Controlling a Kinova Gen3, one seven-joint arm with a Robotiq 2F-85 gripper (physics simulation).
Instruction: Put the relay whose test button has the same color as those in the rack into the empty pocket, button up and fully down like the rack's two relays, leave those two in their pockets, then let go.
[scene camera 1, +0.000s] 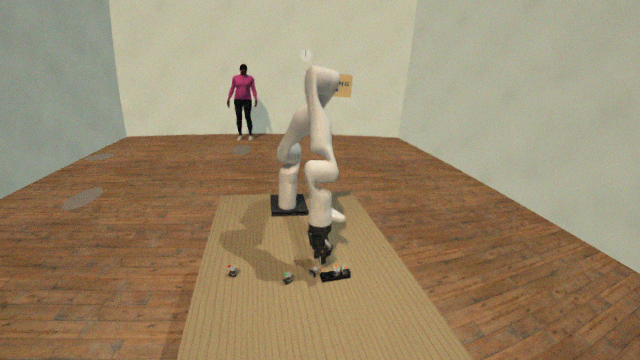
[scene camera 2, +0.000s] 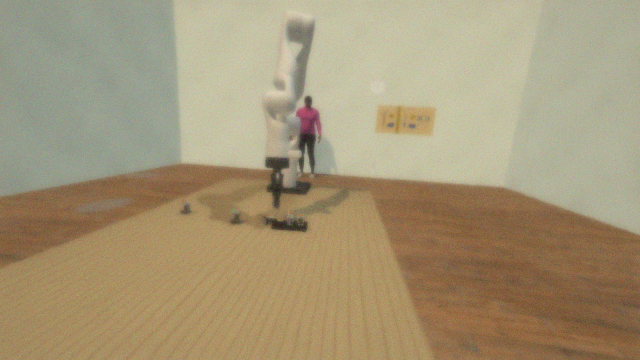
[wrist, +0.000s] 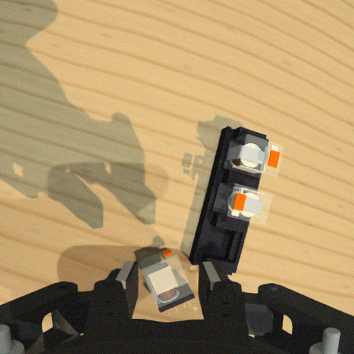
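Pixels of known places: gripper, fingertip midpoint: (scene camera 1: 319, 261) (scene camera 2: 275, 207); arm's base at its link origin: (scene camera 1: 287, 205) (scene camera 2: 286, 185).
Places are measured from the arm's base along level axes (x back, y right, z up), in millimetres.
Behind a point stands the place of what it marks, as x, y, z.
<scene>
A relay with an orange button (scene camera 1: 314, 272) {-479, -35, -5} (scene camera 2: 267, 220) {-483, -37, -11} (wrist: 164, 283) lies on its side on the mat, beside the rack's empty-pocket end; its pins point to the lower right in the wrist view. The black rack (scene camera 1: 327, 277) {-494, -81, -25} (scene camera 2: 290, 227) {-511, -115, -17} (wrist: 199, 246) holds two upright orange-button relays, the end relay (wrist: 247, 155) and the middle relay (wrist: 254, 205). The rack's empty pocket (wrist: 227, 245) is at the near end in the wrist view. My gripper (scene camera 1: 322, 261) {-455, -56, 25} (scene camera 2: 276, 206) {-455, -56, 25} (wrist: 168, 277) is partly open and empty above the loose orange relay, which shows between the fingers in the wrist view.
A green-button relay (scene camera 1: 287, 278) {-503, 65, 6} (scene camera 2: 235, 217) {-500, 58, -3} and, farther left, a red-button relay (scene camera 1: 232, 271) {-449, 250, 5} (scene camera 2: 186, 208) {-449, 243, -4} stand on the tan mat (scene camera 1: 310, 325) {-673, 22, -27} (scene camera 2: 250, 300) {-847, -107, -27}. A person (scene camera 1: 243, 90) (scene camera 2: 310, 122) stands by the back wall, behind the arm's base.
</scene>
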